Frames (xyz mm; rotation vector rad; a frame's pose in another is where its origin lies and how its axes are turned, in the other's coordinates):
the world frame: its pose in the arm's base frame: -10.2 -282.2 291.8 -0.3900 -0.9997 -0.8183
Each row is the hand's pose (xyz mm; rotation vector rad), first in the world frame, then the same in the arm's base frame.
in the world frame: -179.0 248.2 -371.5 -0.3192 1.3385 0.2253
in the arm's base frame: 344.8 -280.4 -33.2 -0.1403 0.4162 -0.8053
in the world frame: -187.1 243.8 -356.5 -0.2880 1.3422 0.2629
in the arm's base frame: 330.4 -270.3 -32.8 -0.1316 0.4135 -0.7609
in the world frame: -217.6 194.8 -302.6 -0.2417 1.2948 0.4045
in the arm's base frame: 253.0 -255.0 -35.1 -0.1772 0.3793 -0.6270
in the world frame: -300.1 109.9 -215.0 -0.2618 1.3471 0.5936
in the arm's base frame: 113.7 -219.6 -67.5 -0.2416 0.4756 -0.4754
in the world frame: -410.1 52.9 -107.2 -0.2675 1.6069 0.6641
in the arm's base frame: -24.0 -141.7 -111.3 -0.1537 0.7241 -0.4031
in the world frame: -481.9 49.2 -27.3 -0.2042 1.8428 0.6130
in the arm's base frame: -94.1 -63.0 -132.8 0.0147 0.8978 -0.3963
